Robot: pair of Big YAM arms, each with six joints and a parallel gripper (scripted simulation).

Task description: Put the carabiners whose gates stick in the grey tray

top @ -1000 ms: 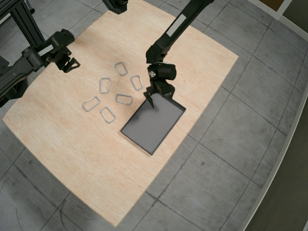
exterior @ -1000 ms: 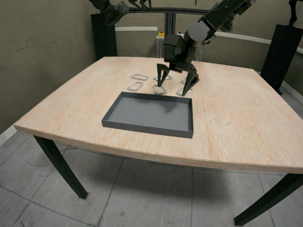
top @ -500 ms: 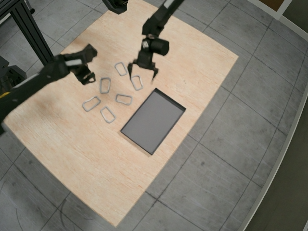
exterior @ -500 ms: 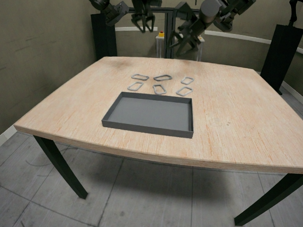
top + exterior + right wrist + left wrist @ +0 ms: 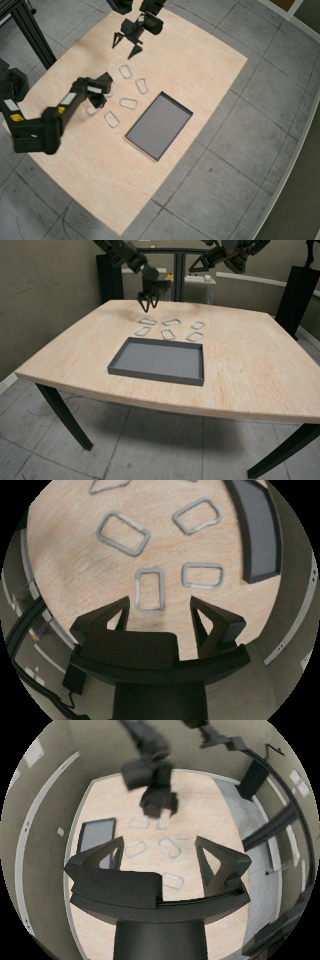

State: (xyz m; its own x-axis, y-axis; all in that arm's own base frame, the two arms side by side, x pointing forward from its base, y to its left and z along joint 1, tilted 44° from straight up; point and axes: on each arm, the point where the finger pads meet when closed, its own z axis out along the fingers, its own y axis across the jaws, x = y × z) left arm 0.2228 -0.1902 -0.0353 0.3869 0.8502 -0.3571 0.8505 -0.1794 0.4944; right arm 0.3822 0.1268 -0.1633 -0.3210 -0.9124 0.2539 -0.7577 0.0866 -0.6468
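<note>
Now: the grey tray 290 mm ahead of my right hand, 140 mm to the left of it and 70 mm below it.
</note>
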